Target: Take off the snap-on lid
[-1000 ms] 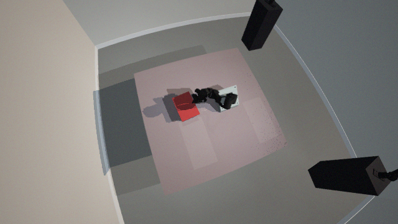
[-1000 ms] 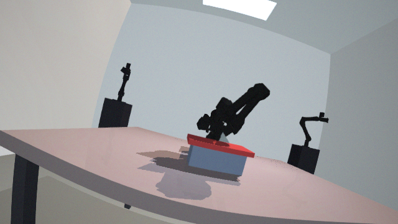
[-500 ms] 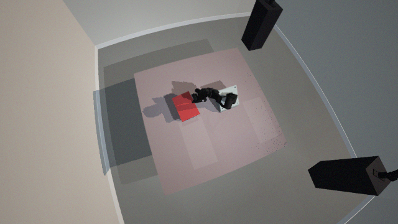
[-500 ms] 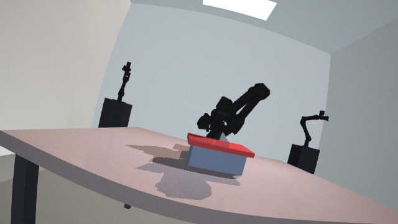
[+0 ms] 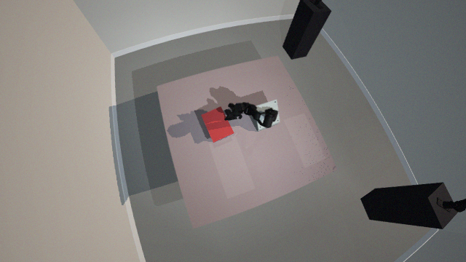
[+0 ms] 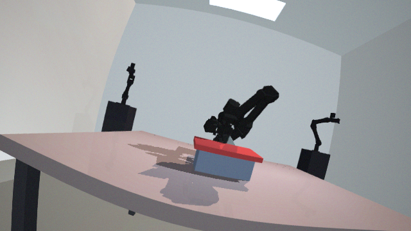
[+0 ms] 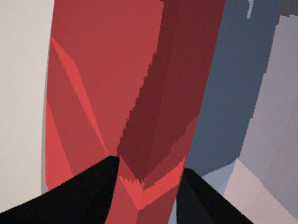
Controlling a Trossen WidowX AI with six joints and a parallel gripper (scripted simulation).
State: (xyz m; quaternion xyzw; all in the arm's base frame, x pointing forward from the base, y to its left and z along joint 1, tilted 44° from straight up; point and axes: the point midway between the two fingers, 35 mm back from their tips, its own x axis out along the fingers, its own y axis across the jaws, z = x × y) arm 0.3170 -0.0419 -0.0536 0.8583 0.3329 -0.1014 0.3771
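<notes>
Now: the lid 8 cm ahead of my gripper tip. Round my gripper tip: blue storage box (8 cm ahead, 5 cm below).
</notes>
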